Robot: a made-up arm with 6 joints. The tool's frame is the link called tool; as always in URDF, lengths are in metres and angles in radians. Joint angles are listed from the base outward.
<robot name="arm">
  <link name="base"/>
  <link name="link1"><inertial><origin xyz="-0.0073 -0.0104 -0.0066"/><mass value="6.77"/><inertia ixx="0.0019" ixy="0" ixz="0" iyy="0.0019" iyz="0" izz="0.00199"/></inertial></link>
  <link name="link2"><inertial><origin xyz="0.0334 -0.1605 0.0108"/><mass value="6.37"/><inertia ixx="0.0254" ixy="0.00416" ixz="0" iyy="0.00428" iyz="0" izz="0.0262"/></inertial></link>
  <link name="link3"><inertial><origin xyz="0.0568 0.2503 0.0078"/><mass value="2.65"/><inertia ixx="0.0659" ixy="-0.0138" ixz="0" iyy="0.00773" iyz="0" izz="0.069"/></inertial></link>
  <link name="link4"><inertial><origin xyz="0.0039 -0.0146 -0.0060"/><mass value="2.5"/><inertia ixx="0.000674" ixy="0" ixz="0" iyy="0.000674" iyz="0" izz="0.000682"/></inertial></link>
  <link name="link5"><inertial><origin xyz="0.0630 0.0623 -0.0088"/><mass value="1.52"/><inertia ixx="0.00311" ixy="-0.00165" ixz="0" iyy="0.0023" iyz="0" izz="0.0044"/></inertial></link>
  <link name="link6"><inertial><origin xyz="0.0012 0.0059 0.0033"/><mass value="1.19"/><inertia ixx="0.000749" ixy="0" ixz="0" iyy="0.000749" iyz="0" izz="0.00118"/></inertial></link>
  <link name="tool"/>
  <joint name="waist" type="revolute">
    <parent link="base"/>
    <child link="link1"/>
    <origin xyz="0 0 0.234" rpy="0 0 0"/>
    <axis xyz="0 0 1"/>
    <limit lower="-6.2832" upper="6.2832"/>
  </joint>
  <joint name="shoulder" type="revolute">
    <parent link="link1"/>
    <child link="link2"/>
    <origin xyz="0 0 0" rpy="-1.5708 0 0"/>
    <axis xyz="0 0 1"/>
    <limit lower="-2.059" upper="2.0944"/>
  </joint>
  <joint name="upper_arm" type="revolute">
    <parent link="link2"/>
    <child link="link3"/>
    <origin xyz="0.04 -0.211 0" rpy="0 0 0"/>
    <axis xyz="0 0 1"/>
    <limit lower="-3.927" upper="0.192"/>
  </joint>
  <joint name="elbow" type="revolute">
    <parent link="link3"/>
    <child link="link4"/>
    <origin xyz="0.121 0.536 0" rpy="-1.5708 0 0"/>
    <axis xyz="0 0 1"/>
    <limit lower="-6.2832" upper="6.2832"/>
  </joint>
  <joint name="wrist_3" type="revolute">
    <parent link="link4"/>
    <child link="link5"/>
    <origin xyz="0 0 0" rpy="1.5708 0 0"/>
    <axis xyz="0 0 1"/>
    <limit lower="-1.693" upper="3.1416"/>
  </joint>
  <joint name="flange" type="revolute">
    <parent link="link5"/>
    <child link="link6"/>
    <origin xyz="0.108 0.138 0" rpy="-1.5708 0 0"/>
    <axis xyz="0 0 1"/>
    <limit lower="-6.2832" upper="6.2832"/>
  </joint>
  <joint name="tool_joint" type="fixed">
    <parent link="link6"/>
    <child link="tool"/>
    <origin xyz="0 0 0" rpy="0 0 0"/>
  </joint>
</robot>
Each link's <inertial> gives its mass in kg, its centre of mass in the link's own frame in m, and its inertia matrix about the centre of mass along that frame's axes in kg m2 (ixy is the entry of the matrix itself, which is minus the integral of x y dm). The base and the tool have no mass. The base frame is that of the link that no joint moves.
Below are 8 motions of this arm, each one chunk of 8 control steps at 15 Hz.
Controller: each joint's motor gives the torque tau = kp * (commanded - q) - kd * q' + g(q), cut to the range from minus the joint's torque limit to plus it. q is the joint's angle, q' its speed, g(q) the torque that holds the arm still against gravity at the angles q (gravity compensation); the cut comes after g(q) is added. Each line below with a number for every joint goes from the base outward.
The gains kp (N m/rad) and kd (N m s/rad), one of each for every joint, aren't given. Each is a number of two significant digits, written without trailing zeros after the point. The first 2 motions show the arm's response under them.
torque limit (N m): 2.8 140 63 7 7 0.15
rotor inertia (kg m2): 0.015 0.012 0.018 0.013 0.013 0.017
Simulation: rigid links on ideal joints. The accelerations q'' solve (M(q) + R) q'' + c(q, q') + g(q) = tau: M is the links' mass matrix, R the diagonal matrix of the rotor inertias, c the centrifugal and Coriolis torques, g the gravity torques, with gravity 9.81 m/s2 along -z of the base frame. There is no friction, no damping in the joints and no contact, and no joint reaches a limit. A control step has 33 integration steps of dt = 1/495 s. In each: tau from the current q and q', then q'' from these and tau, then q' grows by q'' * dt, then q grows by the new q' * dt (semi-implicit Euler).
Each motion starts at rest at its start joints. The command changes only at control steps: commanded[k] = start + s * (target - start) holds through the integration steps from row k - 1 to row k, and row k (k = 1, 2, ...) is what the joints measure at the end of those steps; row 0 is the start. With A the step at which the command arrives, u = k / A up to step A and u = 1 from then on. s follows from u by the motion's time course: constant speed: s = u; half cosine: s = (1 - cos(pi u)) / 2; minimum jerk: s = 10 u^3 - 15 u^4 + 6 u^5; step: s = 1 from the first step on.
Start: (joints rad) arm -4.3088 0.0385 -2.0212 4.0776 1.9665 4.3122
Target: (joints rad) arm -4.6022 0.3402 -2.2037 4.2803 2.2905 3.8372
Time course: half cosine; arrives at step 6
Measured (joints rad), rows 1 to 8:
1: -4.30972 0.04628 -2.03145 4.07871 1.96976 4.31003
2: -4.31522 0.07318 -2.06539 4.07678 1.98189 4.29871
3: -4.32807 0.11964 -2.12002 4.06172 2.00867 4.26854
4: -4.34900 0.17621 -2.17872 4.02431 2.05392 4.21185
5: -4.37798 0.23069 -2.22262 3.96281 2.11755 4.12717
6: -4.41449 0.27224 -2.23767 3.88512 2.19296 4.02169
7: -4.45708 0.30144 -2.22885 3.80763 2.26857 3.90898
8: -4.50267 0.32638 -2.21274 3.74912 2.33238 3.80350
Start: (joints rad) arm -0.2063 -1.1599 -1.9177 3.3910 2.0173 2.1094
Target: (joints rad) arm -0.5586 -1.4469 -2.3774 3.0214 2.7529 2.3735
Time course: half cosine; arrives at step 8
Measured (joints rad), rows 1 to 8:
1: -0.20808 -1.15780 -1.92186 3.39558 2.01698 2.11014
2: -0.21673 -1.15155 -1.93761 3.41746 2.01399 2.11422
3: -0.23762 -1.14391 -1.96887 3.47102 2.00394 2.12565
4: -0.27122 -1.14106 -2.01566 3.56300 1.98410 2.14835
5: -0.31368 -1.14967 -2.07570 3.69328 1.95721 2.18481
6: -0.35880 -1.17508 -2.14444 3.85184 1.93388 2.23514
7: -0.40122 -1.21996 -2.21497 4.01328 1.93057 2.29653
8: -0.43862 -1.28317 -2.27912 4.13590 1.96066 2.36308
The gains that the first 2 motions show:
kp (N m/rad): 41 87 88 0.82 1.6 0.54
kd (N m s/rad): 4.9 6 4.9 0.041 0.14 0.038
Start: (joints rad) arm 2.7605 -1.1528 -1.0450 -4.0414 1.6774 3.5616
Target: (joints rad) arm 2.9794 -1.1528 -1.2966 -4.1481 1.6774 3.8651
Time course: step
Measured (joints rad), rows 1 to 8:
1: 2.77431 -1.10397 -1.11497 -4.09979 1.66018 3.57380
2: 2.82561 -1.05859 -1.20647 -4.20883 1.56929 3.61466
3: 2.89809 -1.06201 -1.25439 -4.32846 1.44490 3.68480
4: 2.94816 -1.09286 -1.27382 -4.44362 1.37580 3.77344
5: 2.96911 -1.12721 -1.28806 -4.52358 1.37976 3.86514
6: 2.97461 -1.15535 -1.30437 -4.54345 1.43310 3.94611
7: 2.97607 -1.17637 -1.31979 -4.49771 1.51445 4.00701
8: 2.97788 -1.19095 -1.33086 -4.39721 1.61397 4.04304

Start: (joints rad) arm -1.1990 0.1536 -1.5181 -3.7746 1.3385 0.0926
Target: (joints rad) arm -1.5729 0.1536 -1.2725 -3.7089 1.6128 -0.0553
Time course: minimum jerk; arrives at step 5
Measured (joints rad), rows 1 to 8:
1: -1.19997 0.15062 -1.51336 -3.77484 1.34375 0.09180
2: -1.20514 0.13507 -1.48707 -3.77311 1.37545 0.08648
3: -1.21687 0.10731 -1.43268 -3.76363 1.45662 0.07160
4: -1.23484 0.08581 -1.36945 -3.74760 1.58844 0.04550
5: -1.25803 0.08864 -1.32287 -3.73739 1.74567 0.01172
6: -1.28544 0.11177 -1.29606 -3.74058 1.88716 -0.02417
7: -1.31692 0.13957 -1.27767 -3.75931 1.97818 -0.05718
8: -1.35287 0.16284 -1.26160 -3.79603 2.00318 -0.08353

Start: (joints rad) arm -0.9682 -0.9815 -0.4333 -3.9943 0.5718 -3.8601
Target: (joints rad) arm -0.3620 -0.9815 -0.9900 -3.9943 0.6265 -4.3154
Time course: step
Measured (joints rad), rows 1 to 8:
1: -0.95318 -0.91152 -0.52029 -3.92816 0.46305 -3.88756
2: -0.92341 -0.80587 -0.69852 -3.77105 0.21650 -3.96048
3: -0.89471 -0.78050 -0.83857 -3.65148 0.03225 -4.06002
4: -0.85837 -0.83274 -0.91397 -3.61953 -0.00423 -4.16977
5: -0.80402 -0.90814 -0.96358 -3.68245 0.07842 -4.27596
6: -0.72827 -0.97265 -1.00946 -3.85818 0.24615 -4.36463
7: -0.63639 -1.01822 -1.05426 -4.14708 0.46858 -4.42457
8: -0.52981 -1.05071 -1.09621 -4.45966 0.70265 -4.45385

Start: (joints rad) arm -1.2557 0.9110 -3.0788 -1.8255 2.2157 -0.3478
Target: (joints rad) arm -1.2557 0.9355 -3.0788 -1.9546 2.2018 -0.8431
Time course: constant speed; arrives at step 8
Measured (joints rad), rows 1 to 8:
1: -1.25571 0.91171 -3.07961 -1.82647 2.21550 -0.35183
2: -1.25574 0.91303 -3.08062 -1.83042 2.21548 -0.36651
3: -1.25583 0.91486 -3.08138 -1.83878 2.21579 -0.39625
4: -1.25596 0.91723 -3.08178 -1.85220 2.21633 -0.44304
5: -1.25616 0.92015 -3.08183 -1.87066 2.21686 -0.50651
6: -1.25640 0.92355 -3.08156 -1.89348 2.21705 -0.58425
7: -1.25669 0.92733 -3.08106 -1.91951 2.21658 -0.67244
8: -1.25697 0.93135 -3.08042 -1.94731 2.21522 -0.76643

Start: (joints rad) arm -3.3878 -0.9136 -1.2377 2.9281 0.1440 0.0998
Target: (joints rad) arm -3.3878 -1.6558 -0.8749 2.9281 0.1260 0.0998
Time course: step
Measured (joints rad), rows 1 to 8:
1: -3.39315 -1.15105 -0.97625 2.86553 0.38000 0.09832
2: -3.39127 -1.43591 -0.73733 2.85847 0.44105 0.09065
3: -3.38370 -1.57322 -0.70938 2.96412 0.19842 0.07969
4: -3.38521 -1.61451 -0.79055 3.05736 -0.11433 0.06968
5: -3.38666 -1.64519 -0.87425 3.09963 -0.32622 0.06380
6: -3.38622 -1.68863 -0.92925 3.11252 -0.40084 0.06321
7: -3.38583 -1.73272 -0.96109 3.10546 -0.36300 0.06831
8: -3.38622 -1.76397 -0.97787 3.07751 -0.24376 0.07892

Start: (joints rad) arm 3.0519 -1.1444 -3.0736 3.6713 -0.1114 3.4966
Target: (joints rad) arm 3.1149 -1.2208 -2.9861 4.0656 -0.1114 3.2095
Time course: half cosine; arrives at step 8
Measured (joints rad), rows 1 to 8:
1: 3.05204 -1.14599 -3.07127 3.67283 -0.11143 3.49577
2: 3.05276 -1.15129 -3.06349 3.68033 -0.11188 3.49137
3: 3.05472 -1.16037 -3.05010 3.69989 -0.11365 3.47926
4: 3.05855 -1.17194 -3.03295 3.73691 -0.11779 3.45545
5: 3.06460 -1.18421 -3.01467 3.79391 -0.12520 3.41765
6: 3.07274 -1.19533 -2.99806 3.86880 -0.13611 3.36645
7: 3.08234 -1.20367 -2.98577 3.95462 -0.14956 3.30580
8: 3.09239 -1.20816 -2.97986 4.04070 -0.16291 3.24262

